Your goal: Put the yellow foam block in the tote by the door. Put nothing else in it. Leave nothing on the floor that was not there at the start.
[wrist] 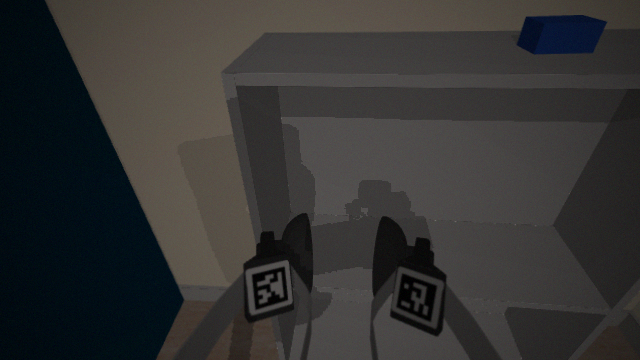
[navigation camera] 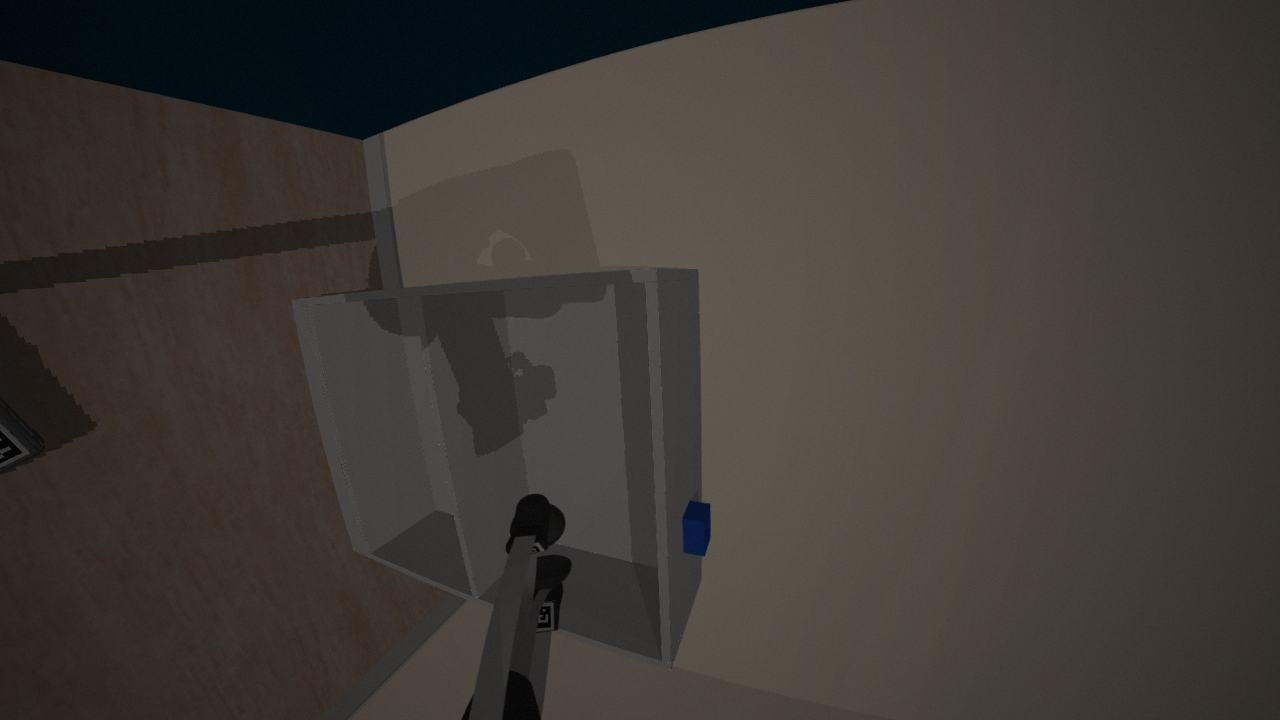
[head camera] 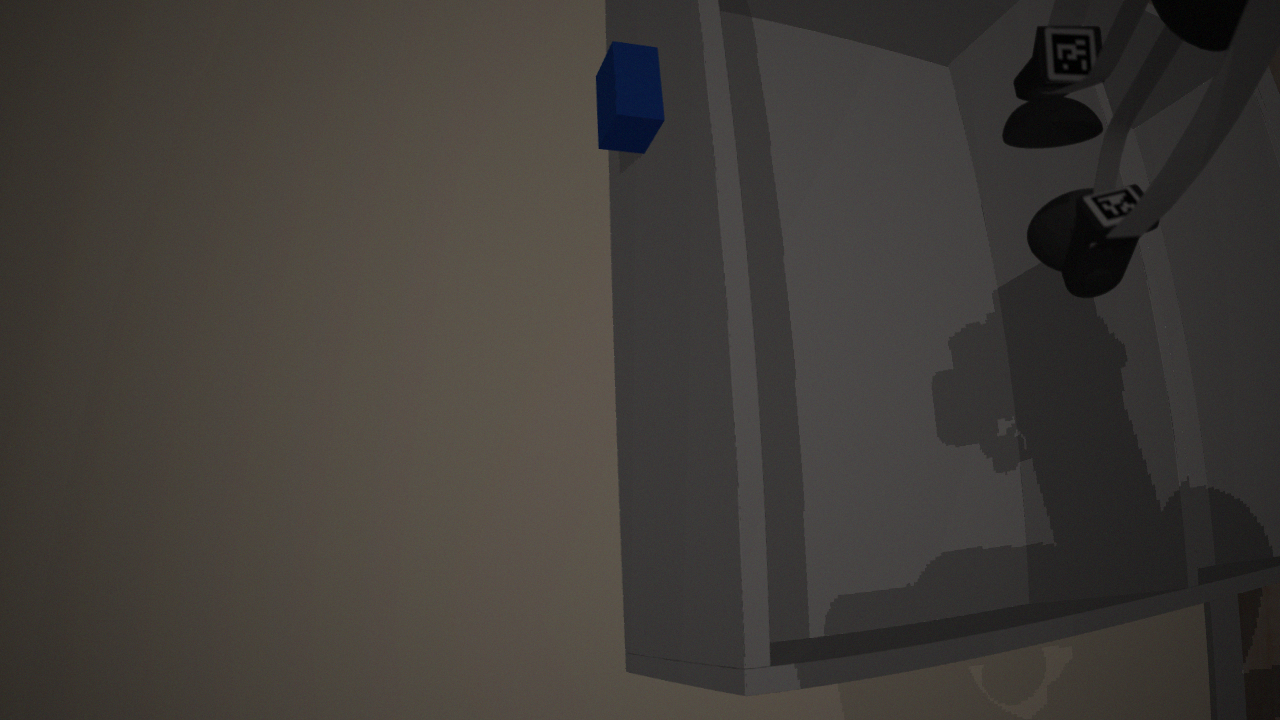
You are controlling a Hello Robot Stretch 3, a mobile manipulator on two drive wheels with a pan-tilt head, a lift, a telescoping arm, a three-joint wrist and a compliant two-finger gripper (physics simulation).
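Frame: origin at the robot's base, x right, y back, z down, level; metres.
Where they show: gripper, fingertip midpoint: (wrist: 343, 241) (navigation camera: 544, 531) (head camera: 1052, 202).
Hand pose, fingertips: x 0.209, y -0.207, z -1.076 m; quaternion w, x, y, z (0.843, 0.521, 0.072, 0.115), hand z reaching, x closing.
After its pixels a point has its place.
My gripper (head camera: 1054, 176) {y -0.207, x 0.209, z -1.076 m} (navigation camera: 551, 548) {y -0.207, x 0.209, z -1.076 m} (wrist: 343, 241) {y -0.207, x 0.209, z -1.076 m} is open, with no object between its two dark fingertips. It is in front of the upper compartment of a grey shelf unit, lower than the unit's top board. The yellow foam block and the tote by the door do not show in these views.
The grey shelf unit (head camera: 741, 402) {y -0.535, x 0.314, z -1.054 m} (navigation camera: 656, 402) {y -0.534, x 0.316, z -1.051 m} (wrist: 400, 80) {y -0.517, x 0.373, z -1.051 m} stands against a beige wall. A blue block (head camera: 637, 85) {y -0.541, x 0.648, z -1.084 m} (navigation camera: 696, 530) {y -0.543, x 0.636, z -1.089 m} (wrist: 562, 36) {y -0.542, x 0.644, z -1.086 m} lies on its top board. A dark blue surface (navigation camera: 313, 62) {y -0.678, x -0.361, z -0.360 m} (wrist: 60, 175) {y -0.821, x -0.321, z -0.784 m} is beside it. Shadows fall across the shelf.
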